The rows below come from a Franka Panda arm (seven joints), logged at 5 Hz.
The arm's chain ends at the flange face. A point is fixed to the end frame.
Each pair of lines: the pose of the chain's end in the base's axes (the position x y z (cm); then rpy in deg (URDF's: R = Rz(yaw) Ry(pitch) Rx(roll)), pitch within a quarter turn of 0, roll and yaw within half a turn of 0), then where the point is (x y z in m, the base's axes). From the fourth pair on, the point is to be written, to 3 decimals.
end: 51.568 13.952 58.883 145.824 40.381 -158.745
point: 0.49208 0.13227 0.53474
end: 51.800 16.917 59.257 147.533 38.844 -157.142
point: 0.49360 0.16002 0.53913
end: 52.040 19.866 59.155 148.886 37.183 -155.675
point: 0.49510 0.18771 0.53887
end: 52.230 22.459 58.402 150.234 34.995 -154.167
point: 0.496 0.212 0.532
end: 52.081 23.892 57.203 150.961 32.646 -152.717
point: 0.493 0.224 0.522
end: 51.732 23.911 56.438 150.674 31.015 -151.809
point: 0.488 0.223 0.515
